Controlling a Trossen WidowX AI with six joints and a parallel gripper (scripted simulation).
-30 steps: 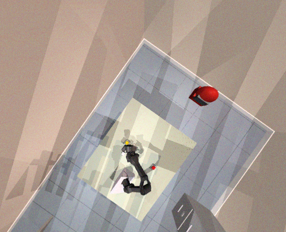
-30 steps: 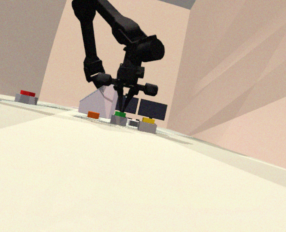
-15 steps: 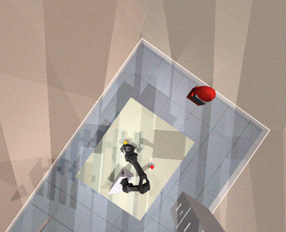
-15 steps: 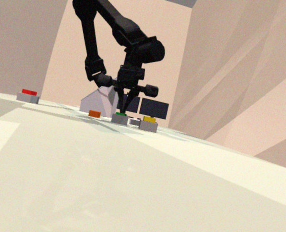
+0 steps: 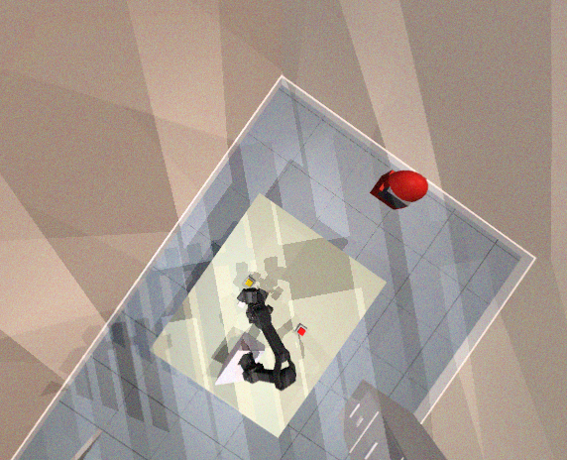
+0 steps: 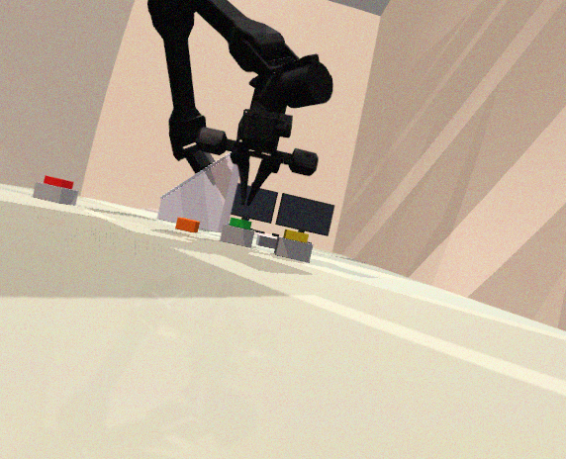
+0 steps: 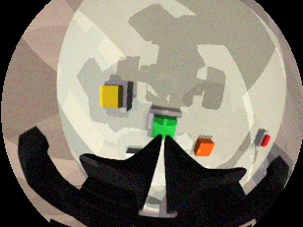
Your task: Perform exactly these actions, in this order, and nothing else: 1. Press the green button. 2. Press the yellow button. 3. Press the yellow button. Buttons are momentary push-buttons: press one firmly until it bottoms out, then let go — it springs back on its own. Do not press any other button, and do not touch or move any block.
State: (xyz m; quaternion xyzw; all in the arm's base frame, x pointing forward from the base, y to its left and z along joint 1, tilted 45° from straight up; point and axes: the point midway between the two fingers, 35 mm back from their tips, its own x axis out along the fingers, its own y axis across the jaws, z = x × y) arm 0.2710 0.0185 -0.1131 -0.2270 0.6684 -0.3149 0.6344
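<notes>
Right now the green button is 30 mm below my gripper tip. Round my gripper tip: red button 50 mm behind, 310 mm to the right, 30 mm below; then orange block 60 mm behind, 90 mm to the right, 50 mm below; then yellow button 40 mm ahead, 80 mm to the left, 30 mm below.
</notes>
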